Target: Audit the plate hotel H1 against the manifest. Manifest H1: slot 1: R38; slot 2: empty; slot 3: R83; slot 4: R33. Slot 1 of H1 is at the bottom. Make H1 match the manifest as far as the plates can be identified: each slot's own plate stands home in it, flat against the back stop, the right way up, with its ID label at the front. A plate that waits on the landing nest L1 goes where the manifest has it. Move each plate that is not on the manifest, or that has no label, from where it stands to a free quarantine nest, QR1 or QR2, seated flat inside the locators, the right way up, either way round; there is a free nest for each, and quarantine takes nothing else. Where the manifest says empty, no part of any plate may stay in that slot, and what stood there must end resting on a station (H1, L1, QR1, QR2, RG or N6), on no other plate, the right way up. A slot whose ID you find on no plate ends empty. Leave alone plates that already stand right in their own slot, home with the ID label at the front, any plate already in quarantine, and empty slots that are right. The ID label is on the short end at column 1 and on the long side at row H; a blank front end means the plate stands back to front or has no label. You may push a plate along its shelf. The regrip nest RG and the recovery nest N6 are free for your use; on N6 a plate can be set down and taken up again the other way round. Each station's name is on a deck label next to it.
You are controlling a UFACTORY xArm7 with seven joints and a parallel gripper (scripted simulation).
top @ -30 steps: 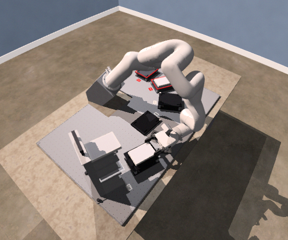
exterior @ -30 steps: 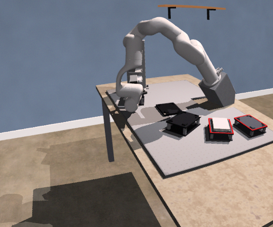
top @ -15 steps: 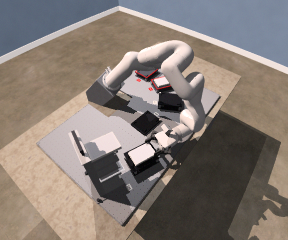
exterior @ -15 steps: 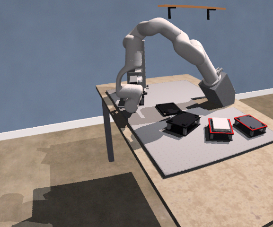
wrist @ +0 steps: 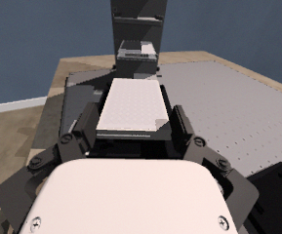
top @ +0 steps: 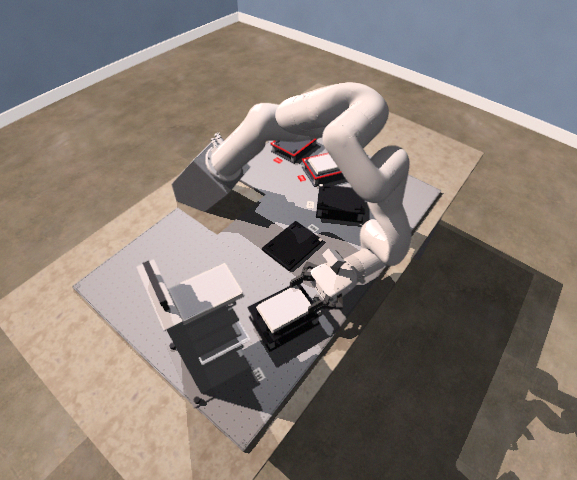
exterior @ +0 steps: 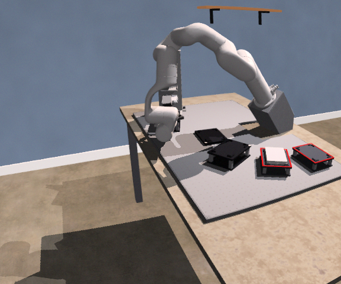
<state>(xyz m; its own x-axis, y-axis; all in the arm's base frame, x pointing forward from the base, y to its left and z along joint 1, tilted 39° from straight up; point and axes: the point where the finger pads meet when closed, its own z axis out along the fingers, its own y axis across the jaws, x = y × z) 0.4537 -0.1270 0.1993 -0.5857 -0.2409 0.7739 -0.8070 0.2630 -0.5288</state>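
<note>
Now: the RG deck label 90 mm below my hand and 50 mm to the left of it. The rest, counted from my hand: plate hotel H1 (320 mm to the right, 100 mm above, 30 mm behind); pale plate (240 mm to the right, 20 mm behind, 10 mm above); H1 deck label (200 mm to the right, 90 mm below, 80 mm ahead).
</note>
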